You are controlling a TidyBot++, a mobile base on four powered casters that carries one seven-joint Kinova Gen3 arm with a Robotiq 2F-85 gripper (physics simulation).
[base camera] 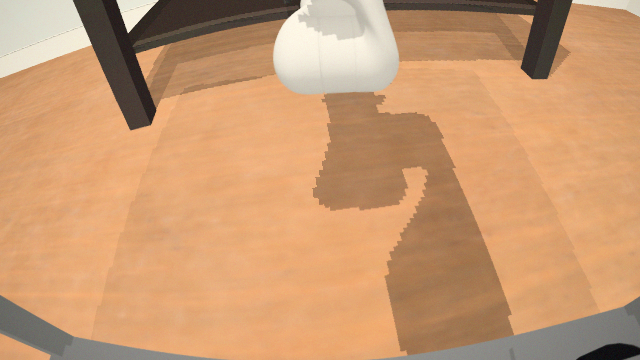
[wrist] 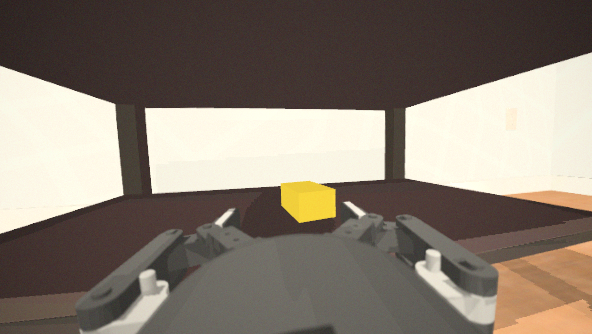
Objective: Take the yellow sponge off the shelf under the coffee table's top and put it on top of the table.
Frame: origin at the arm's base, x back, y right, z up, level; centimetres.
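Seen in the pictures: gripper, between the fingertips: [wrist: 290,216].
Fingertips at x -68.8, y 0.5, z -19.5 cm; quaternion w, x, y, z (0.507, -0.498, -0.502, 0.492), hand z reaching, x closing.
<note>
A point is followed by its place in that frame.
The yellow sponge [wrist: 308,202] @[z -21.7, x -81.0, y 3.5 cm] lies on the dark shelf [wrist: 200,215] @[z -24.6, x -86.1, y -14.9 cm] under the table's top. In the wrist view it shows beyond the fingertips, nearer the right finger than the left. My gripper [wrist: 290,216] @[z -19.5, x -68.8, y 0.5 cm] is open, with nothing between its fingers, and it points in under the top toward the sponge. The underside of the table's top [wrist: 295,55] @[z 0.4, x -82.3, y 2.3 cm] spans the upper part of the wrist view. In the base camera view part of the shelf [base camera: 215,15] @[z -24.6, x -70.0, y -20.4 cm] shows behind the white arm; the sponge and the fingers do not show there.
Two front table legs [base camera: 117,65] @[z -25.5, x -57.7, y -36.2 cm] [base camera: 546,40] @[z -29.7, x -67.9, y 45.7 cm] stand left and right of the white arm [base camera: 335,60] @[z -18.4, x -33.8, y -0.1 cm] in the base camera view. Two far legs [wrist: 131,150] @[z -12.3, x -107.3, y -42.4 cm] [wrist: 395,145] @[z -12.7, x -117.5, y 39.5 cm] stand at the shelf's back corners. A pale wall [wrist: 265,145] @[z -11.1, x -130.0, y -7.3 cm] is behind the table.
</note>
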